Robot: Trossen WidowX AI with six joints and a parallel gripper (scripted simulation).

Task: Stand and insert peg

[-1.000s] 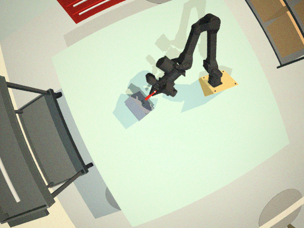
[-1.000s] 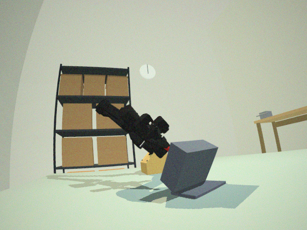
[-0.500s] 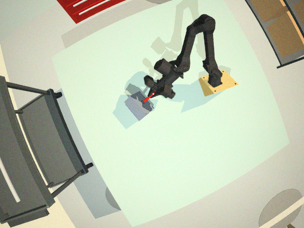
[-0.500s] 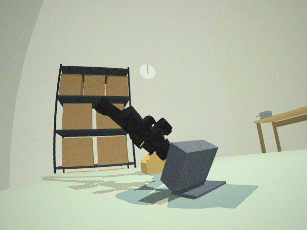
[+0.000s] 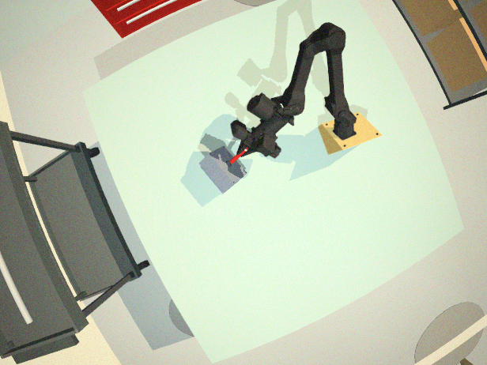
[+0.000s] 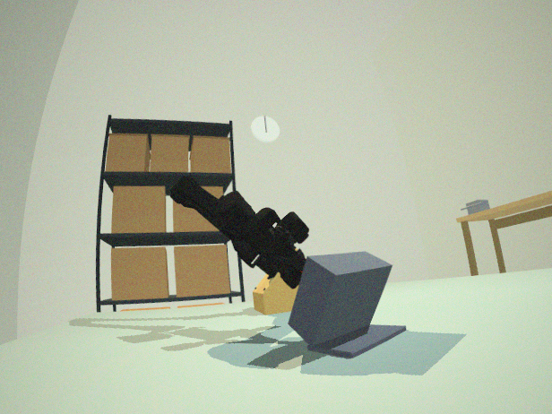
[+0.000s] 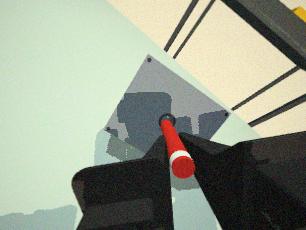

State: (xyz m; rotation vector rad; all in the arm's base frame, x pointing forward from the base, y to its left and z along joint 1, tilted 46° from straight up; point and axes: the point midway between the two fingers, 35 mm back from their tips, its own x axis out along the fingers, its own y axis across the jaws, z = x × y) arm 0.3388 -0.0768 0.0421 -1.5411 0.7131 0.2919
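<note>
My gripper tip is 1 cm below the red peg and 1 cm past it. From my gripper tip the other things lie so: grey sloped panel (7 cm ahead, 4 cm below, 2 cm to the left).
</note>
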